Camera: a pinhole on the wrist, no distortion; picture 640 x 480 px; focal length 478.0 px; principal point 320.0 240.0 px. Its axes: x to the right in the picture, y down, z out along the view. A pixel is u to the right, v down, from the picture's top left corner.
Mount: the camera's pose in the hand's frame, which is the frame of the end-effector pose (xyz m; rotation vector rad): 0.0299 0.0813 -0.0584 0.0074 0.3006 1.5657
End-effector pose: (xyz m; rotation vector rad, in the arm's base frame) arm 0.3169 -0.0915 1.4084 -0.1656 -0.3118 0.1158
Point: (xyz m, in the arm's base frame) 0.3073 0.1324 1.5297
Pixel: 481 270
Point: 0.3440 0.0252 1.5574
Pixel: 240 207
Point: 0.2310 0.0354 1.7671
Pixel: 213 322
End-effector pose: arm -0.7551 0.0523 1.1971 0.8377 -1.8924 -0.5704
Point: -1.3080 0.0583 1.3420
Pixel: 401 138
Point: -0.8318 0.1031 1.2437
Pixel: 265 418
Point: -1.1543 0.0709 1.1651
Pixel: 266 267
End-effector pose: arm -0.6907 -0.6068 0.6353 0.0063 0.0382 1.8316
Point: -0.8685 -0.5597 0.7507
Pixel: 439 179
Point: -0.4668 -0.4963 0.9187
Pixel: outside the picture
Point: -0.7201 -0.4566 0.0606
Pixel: behind the camera
